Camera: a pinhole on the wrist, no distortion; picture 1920 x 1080 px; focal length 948.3 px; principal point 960.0 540.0 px. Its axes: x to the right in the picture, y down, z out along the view. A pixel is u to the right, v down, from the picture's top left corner.
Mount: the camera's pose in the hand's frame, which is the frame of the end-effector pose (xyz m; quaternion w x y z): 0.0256 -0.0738 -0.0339 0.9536 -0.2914 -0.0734 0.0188
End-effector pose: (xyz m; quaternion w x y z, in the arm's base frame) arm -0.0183 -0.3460 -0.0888 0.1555 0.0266 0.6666 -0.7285
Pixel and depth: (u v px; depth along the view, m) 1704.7 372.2 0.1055
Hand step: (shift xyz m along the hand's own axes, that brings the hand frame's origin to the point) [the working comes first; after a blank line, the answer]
In the camera's frame: 0.0828 -0.0187 0.1055

0.0914 -0.0244 0.0737
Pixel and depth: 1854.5 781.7 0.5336
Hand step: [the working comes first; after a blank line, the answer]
In the camera's frame: 0.5033 0.1360 0.5336

0.4435 0.3737 0.3923
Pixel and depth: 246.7 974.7 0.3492
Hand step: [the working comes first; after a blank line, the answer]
In the camera's frame: -0.2627 0.1601 0.3492

-0.2856 0.2314 0.1289
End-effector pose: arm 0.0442 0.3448 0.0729 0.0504 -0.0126 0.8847 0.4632
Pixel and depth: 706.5 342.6 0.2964
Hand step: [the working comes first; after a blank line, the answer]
In the camera's frame: -0.0792 -0.0617 0.2964

-0.0979 0.0327 0.2332
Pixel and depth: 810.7 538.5 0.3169
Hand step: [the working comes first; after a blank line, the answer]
In the camera's frame: -0.0499 -0.0005 0.3169

-0.0716 0.0971 0.2196
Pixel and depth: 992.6 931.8 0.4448
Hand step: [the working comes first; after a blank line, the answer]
In the camera's frame: 0.0153 0.1838 0.4448

-0.0252 0.3258 0.2299
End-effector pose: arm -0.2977 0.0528 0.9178 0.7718 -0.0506 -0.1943 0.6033
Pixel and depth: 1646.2 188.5 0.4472
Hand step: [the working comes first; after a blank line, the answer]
In the camera's frame: 0.3236 -0.1658 0.4472

0.2768 0.0615 0.4669
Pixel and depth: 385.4 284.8 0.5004
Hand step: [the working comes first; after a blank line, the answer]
In the camera's frame: -0.3032 -0.1347 0.5004

-0.3506 0.0674 0.4122
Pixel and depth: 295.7 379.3 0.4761
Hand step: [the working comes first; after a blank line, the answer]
In the camera's frame: -0.3335 -0.0807 0.4761

-0.3765 0.0963 0.3582
